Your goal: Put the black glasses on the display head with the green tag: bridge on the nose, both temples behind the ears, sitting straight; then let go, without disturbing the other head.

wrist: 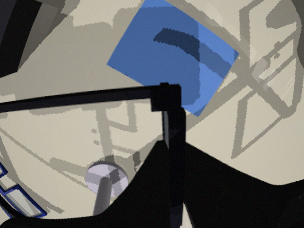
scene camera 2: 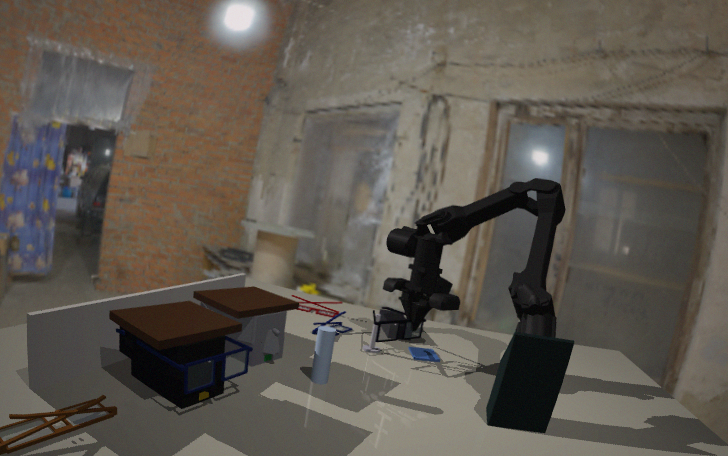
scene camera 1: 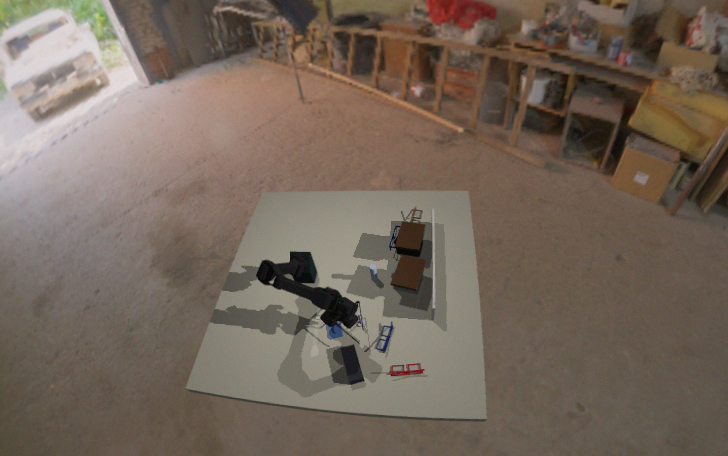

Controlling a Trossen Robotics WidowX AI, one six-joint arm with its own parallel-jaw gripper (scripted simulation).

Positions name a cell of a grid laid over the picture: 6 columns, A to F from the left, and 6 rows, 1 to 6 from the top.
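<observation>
What I can see is my gripper (scene camera 2: D5), which the wrist view shows too, with the gripper (wrist: D4) there.
</observation>
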